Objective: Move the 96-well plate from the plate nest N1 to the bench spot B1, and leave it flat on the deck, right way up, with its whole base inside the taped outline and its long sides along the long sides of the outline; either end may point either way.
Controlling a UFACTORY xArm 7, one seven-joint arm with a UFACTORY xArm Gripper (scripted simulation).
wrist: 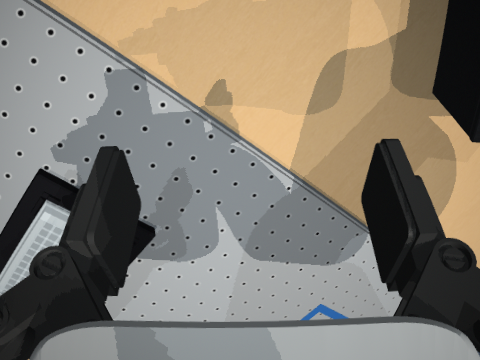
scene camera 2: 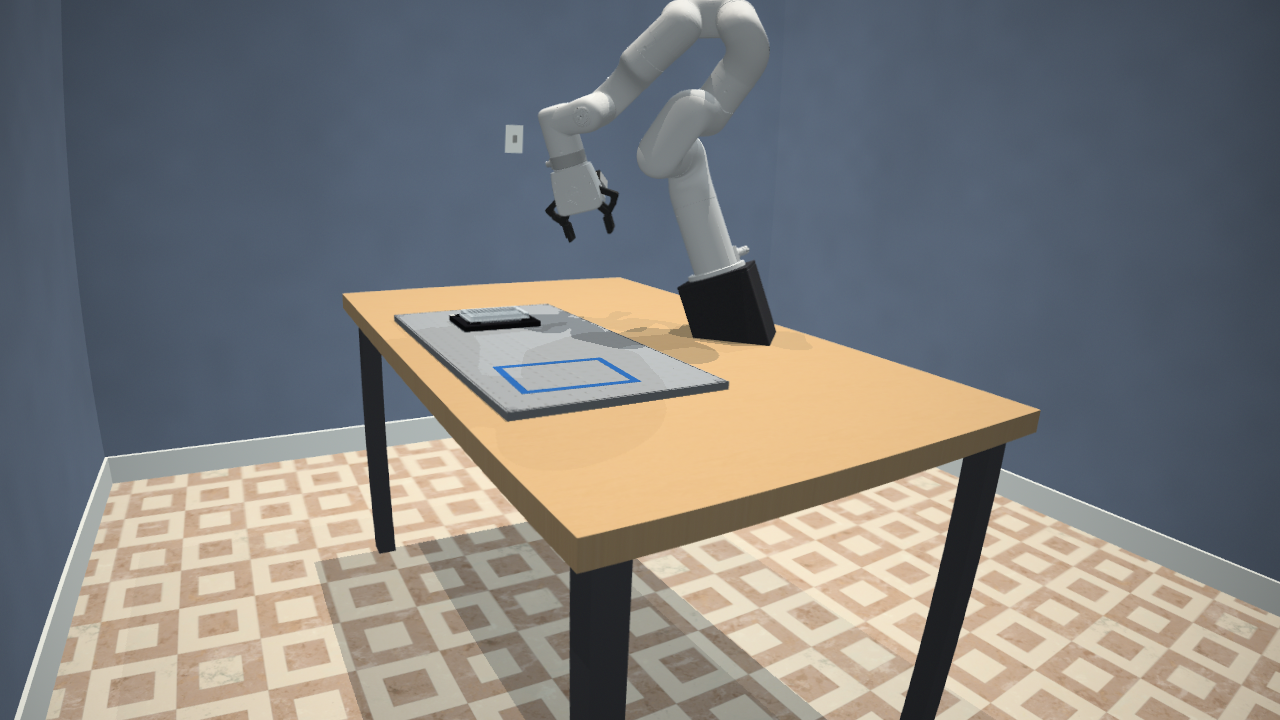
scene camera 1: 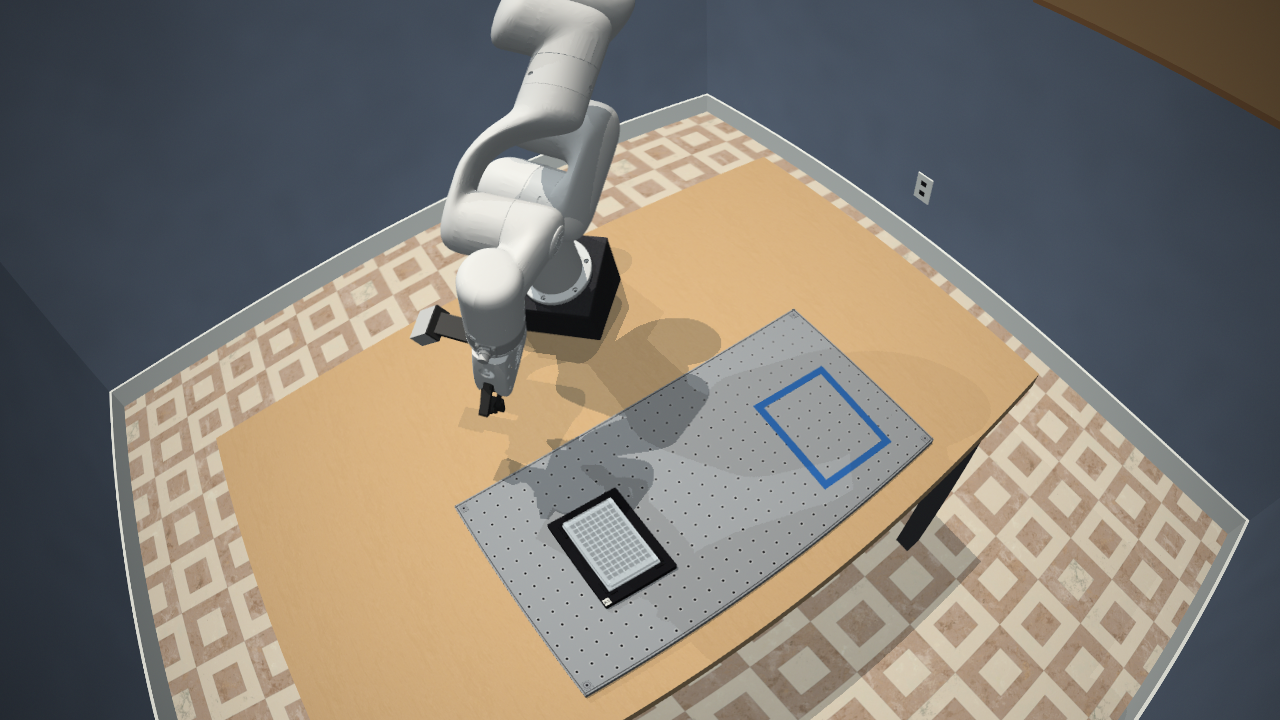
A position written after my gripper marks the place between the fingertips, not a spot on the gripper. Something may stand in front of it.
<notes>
In view: my gripper (scene camera 1: 502, 378), a 96-well plate (scene camera 1: 601, 513) and a black plate nest N1 (scene camera 1: 641, 581).
The 96-well plate also shows in scene camera 2 (scene camera 2: 506, 313). My gripper shows as well in the wrist view (wrist: 249, 171) and in scene camera 2 (scene camera 2: 591, 236). The black plate nest N1 is seen too in scene camera 2 (scene camera 2: 458, 321).
</notes>
